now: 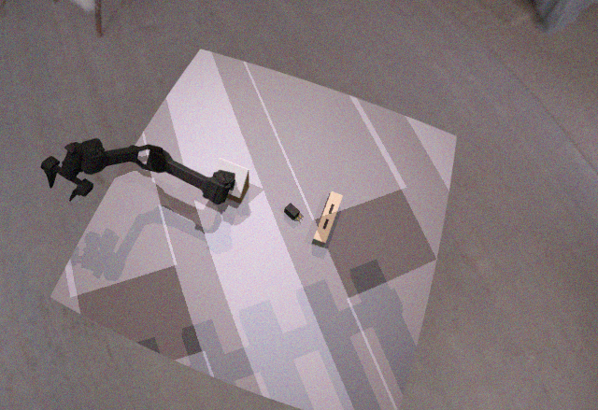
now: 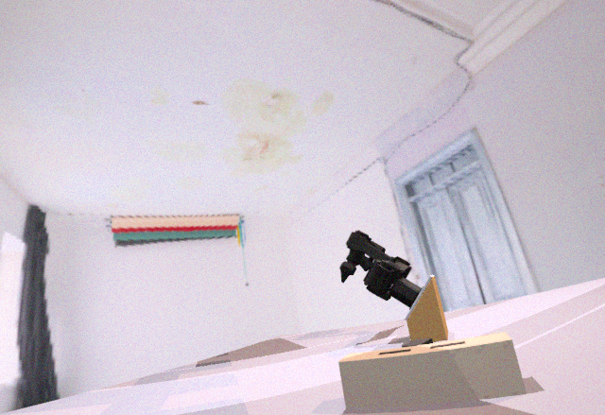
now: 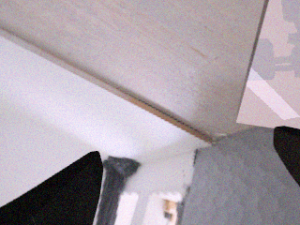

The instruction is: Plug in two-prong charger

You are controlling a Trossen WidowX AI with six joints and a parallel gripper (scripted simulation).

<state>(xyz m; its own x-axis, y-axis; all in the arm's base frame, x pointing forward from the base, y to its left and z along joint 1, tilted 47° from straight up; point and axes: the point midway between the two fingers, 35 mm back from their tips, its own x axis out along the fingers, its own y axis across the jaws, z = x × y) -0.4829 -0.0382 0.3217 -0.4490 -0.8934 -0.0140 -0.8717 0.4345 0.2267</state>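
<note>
Now: gripper tip 790 mm short of the black two-prong charger, 260 mm to the right of it and 180 mm above it.
</note>
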